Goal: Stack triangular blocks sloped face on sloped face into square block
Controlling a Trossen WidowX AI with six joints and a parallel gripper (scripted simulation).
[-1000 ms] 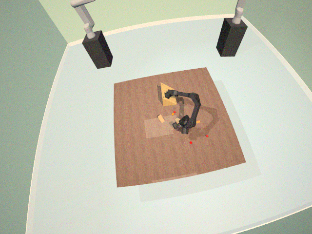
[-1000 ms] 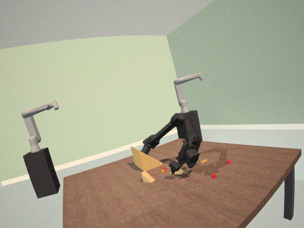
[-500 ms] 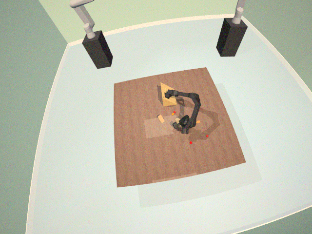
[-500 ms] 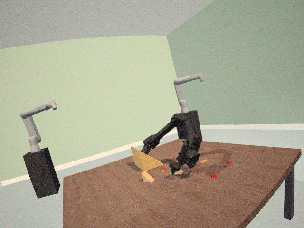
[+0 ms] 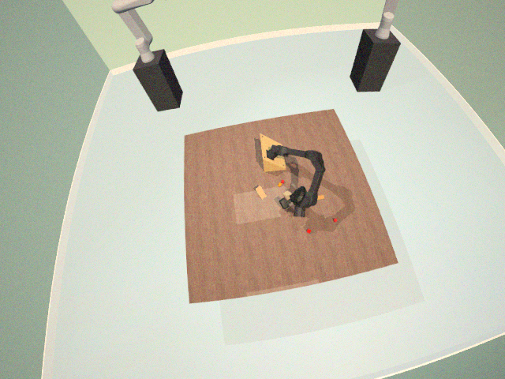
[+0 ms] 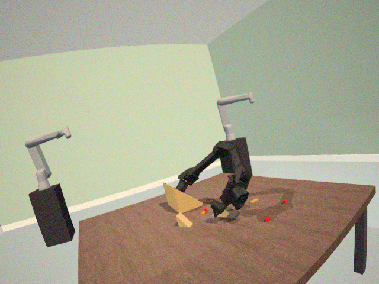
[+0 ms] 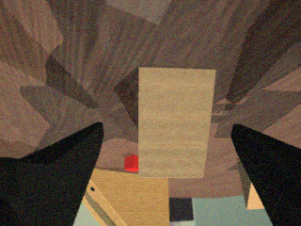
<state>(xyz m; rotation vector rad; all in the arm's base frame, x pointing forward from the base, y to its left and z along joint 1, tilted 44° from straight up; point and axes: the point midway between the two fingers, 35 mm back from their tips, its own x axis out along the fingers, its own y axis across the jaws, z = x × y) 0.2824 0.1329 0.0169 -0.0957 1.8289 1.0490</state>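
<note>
Right now the triangular block is 10 mm above my gripper tip. The rest, counted from my gripper tip: orange cube 90 mm behind, 50 mm to the right, 10 mm below.
</note>
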